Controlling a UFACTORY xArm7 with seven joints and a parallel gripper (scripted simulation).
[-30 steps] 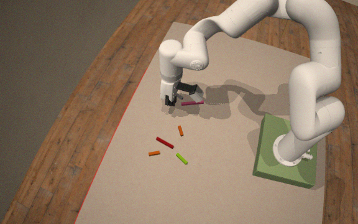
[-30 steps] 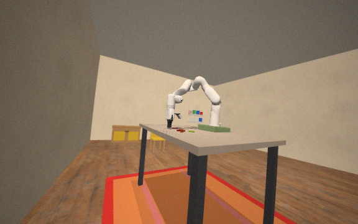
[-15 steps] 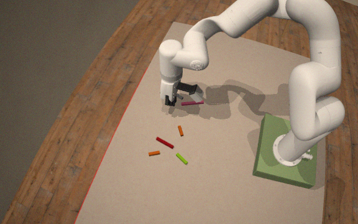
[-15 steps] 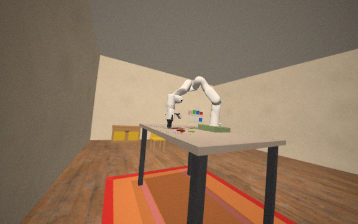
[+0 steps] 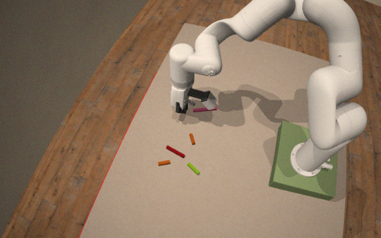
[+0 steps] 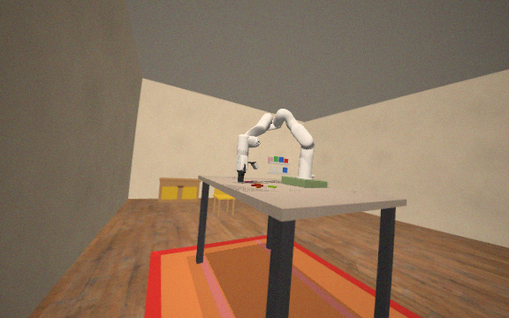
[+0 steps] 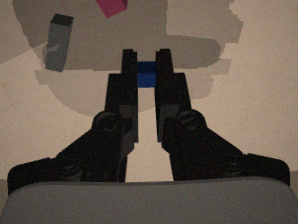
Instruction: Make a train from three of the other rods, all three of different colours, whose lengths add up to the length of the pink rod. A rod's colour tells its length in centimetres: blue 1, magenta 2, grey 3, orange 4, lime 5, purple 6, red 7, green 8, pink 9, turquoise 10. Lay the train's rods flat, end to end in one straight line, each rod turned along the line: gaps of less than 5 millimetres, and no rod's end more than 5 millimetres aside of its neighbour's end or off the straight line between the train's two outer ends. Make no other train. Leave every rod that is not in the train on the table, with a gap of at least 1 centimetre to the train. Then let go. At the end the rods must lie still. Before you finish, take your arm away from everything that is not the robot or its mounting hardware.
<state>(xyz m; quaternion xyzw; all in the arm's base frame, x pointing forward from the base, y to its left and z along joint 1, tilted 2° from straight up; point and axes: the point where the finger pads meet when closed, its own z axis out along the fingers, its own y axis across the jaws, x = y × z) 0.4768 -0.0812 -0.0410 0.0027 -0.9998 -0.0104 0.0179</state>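
Right now my hand is 50 mm to the left of the grey rod, 20 mm past it and 20 mm above it. Also, from my hand: blue rod 20 mm below; then pink rod 80 mm behind, 30 mm to the right, 20 mm below; then red rod 170 mm to the left, 30 mm behind, 20 mm below.
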